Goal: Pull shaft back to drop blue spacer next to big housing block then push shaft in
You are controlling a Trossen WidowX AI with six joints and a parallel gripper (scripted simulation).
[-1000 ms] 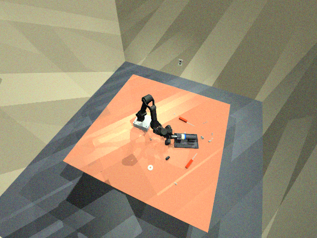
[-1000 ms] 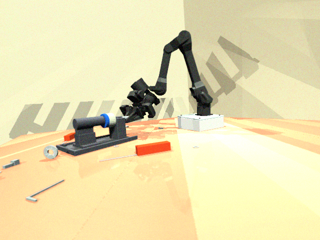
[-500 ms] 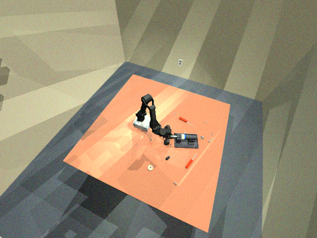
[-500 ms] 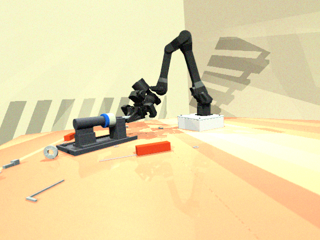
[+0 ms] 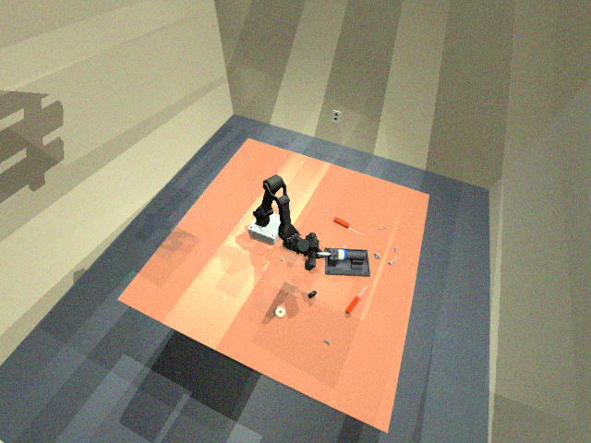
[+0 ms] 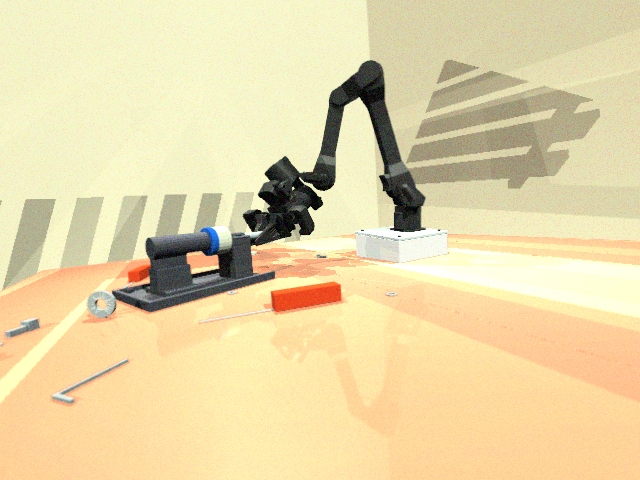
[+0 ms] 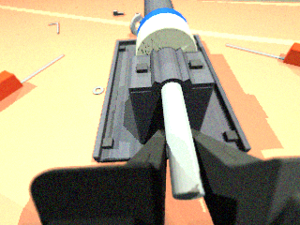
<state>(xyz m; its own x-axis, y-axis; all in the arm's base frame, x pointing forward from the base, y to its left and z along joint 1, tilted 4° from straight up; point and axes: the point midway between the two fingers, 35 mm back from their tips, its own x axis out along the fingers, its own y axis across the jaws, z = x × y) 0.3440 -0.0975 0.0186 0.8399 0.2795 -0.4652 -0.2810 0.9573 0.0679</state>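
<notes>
The pale grey shaft is 3 cm ahead of my gripper tip, 1 cm to the left of it and 2 cm above it. The rest, counted from my gripper tip: allen key 28 cm ahead, 32 cm to the left, 6 cm below; black cylinder 20 cm to the right, 4 cm below; blue spacer 9 cm ahead, 3 cm to the left, 2 cm above.
</notes>
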